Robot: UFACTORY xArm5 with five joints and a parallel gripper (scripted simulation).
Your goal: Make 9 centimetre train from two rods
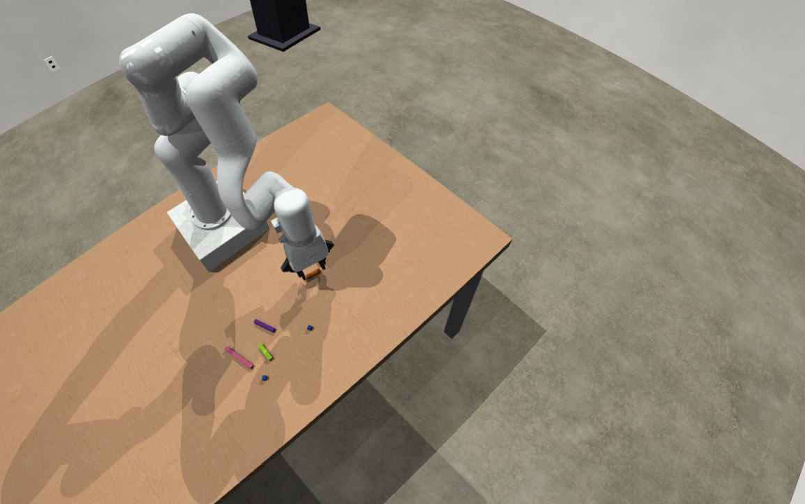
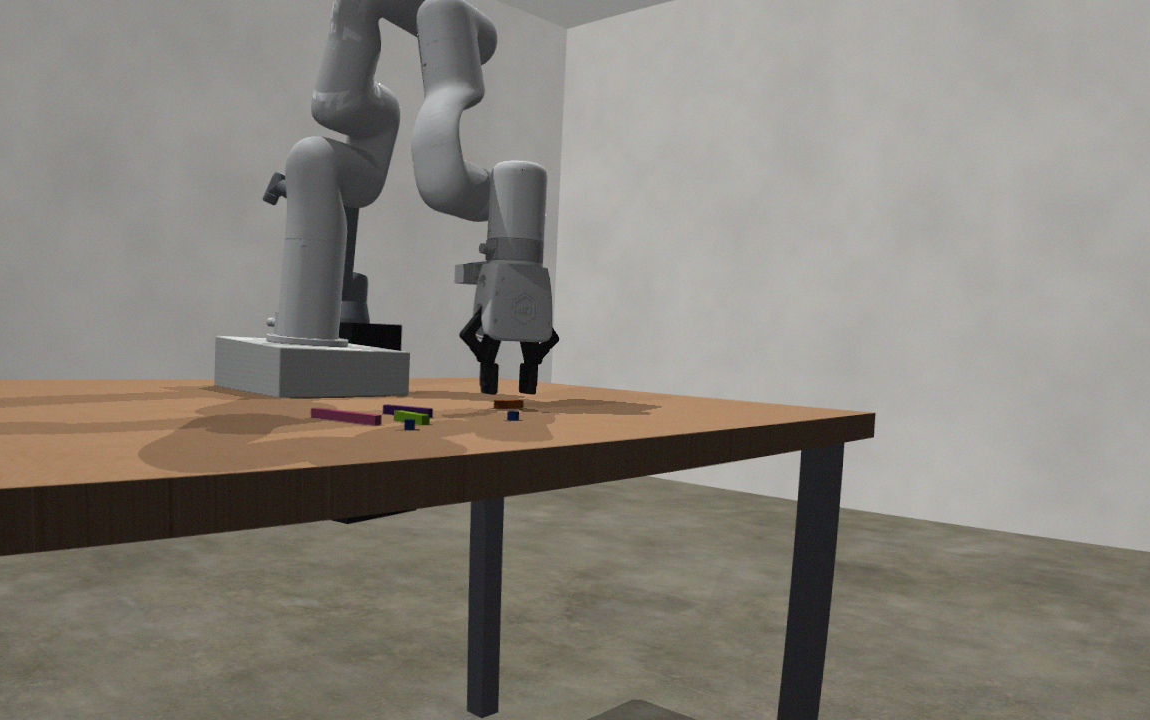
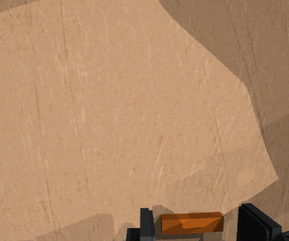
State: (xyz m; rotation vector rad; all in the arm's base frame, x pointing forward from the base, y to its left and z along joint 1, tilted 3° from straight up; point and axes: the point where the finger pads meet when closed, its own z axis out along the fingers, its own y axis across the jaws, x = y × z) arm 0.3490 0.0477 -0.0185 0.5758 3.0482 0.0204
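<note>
Right now the orange rod is 3 cm below my hand. From my hand the other things lie so: pink rod (30 cm to the right, 3 cm below); purple rod (19 cm to the right, 3 cm below); lime rod (24 cm to the right, 5 cm ahead, 3 cm below).
</note>
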